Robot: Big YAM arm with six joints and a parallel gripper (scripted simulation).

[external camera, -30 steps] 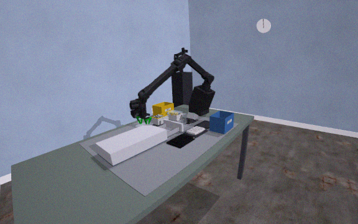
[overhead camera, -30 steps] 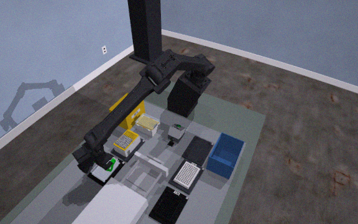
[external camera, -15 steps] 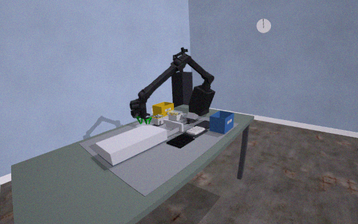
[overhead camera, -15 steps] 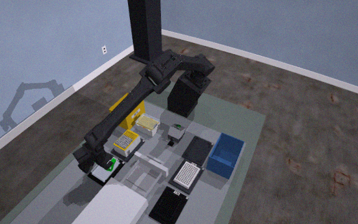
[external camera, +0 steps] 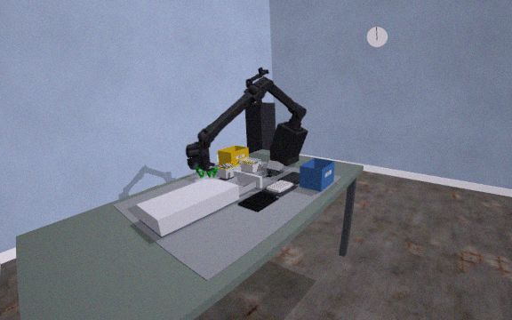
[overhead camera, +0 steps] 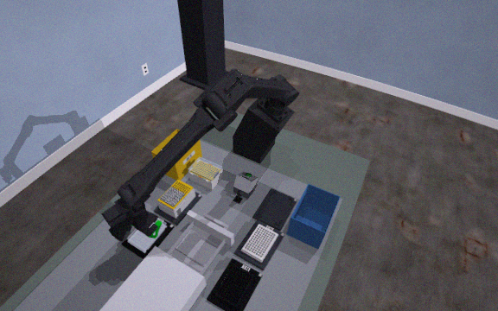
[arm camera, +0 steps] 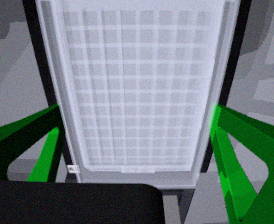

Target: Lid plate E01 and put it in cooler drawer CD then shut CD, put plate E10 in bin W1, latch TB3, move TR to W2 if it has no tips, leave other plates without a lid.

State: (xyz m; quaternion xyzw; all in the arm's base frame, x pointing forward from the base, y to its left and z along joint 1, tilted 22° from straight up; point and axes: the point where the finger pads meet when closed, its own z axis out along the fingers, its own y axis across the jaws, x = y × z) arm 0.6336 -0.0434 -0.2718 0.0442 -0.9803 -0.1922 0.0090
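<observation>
The plate lid lies right at my hand. Round my hand: black nest 30 mm below; then tip rack TR 180 mm behind, 10 mm to the right, 20 mm above; then clear plate 20 mm below.
</observation>
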